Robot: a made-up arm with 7 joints.
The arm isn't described. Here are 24 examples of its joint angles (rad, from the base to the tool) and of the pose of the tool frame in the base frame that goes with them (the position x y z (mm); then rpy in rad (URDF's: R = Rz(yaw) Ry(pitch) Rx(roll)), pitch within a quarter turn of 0, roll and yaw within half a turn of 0).
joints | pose
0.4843 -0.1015 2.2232 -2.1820 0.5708 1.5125 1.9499 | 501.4 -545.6 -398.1 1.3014 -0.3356 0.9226
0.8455 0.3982 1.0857 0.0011 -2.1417 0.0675 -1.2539 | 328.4 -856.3 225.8 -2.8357 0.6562 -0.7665
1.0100 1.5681 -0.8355 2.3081 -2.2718 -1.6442 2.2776 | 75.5 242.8 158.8 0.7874 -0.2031 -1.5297
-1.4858 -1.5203 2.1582 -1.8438 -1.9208 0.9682 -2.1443 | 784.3 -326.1 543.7 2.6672 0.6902 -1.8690
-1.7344 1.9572 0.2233 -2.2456 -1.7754 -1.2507 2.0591 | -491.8 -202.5 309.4 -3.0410 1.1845 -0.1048
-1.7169 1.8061 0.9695 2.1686 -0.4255 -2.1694 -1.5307 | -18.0 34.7 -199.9 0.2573 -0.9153 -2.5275
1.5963 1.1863 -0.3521 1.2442 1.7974 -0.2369 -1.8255 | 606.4 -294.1 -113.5 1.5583 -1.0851 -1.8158
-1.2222 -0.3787 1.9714 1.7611 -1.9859 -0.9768 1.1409 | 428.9 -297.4 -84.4 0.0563 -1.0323 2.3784
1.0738 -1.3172 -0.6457 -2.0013 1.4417 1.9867 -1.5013 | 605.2 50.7 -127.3 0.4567 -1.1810 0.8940
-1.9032 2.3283 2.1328 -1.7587 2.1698 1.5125 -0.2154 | -444.5 -128.4 -177.6 0.0126 0.4494 -0.9400
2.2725 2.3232 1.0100 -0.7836 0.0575 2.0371 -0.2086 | -556.1 24.2 14.2 -0.3176 -0.0944 -1.6625
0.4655 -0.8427 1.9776 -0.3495 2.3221 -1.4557 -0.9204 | 785.9 -493.5 175.8 -3.0306 0.8310 -0.0246
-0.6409 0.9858 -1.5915 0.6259 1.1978 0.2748 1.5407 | 278.5 277.7 29.8 0.0330 -0.6868 -2.8703
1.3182 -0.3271 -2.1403 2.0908 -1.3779 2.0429 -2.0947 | -71.6 1.7 -108.4 -0.7123 -1.0549 -2.1062
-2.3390 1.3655 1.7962 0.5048 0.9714 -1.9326 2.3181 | -273.5 207.3 -188.2 -1.5444 -0.3261 1.1424
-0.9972 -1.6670 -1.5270 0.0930 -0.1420 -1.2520 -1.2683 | 500.8 -165.1 506.9 2.4192 -0.0226 -3.0976
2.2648 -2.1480 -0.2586 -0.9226 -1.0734 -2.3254 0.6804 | 369.9 299.6 -231.3 -2.0130 -0.9371 2.5276
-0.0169 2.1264 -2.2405 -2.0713 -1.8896 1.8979 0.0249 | -399.2 -381.7 -120.7 0.2513 1.1770 -0.8093
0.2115 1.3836 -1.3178 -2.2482 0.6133 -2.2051 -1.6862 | 50.1 -525.6 -64.6 -0.2837 0.9682 2.5379
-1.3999 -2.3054 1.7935 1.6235 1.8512 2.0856 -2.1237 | 103.6 -267.1 303.3 -2.5620 0.6701 1.1339
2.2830 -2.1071 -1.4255 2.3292 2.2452 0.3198 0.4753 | 0.2 255.3 312.7 -2.1572 -1.2740 1.7992
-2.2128 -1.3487 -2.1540 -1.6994 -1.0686 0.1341 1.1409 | 780.2 367.6 -180.1 -1.4332 0.5469 -0.8784
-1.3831 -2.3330 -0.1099 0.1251 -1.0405 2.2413 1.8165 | 233.8 -371.9 413.0 -1.3003 0.9476 -1.5384
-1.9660 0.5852 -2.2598 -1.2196 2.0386 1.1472 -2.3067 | -256.2 371.0 525.7 -2.9784 0.2303 0.7500
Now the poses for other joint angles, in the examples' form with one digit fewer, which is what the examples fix.
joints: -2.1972 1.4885 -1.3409 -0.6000 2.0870 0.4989 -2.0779
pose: -395 23 689 2.970 0.404 1.838
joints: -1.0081 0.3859 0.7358 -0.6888 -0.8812 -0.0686 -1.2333
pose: 171 644 -752 0.315 -0.019 0.147
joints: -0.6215 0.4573 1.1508 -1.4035 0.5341 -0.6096 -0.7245
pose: -99 569 -574 -1.572 0.694 -2.593
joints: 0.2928 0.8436 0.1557 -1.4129 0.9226 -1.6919 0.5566
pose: -292 -228 -382 -1.029 -0.719 2.776
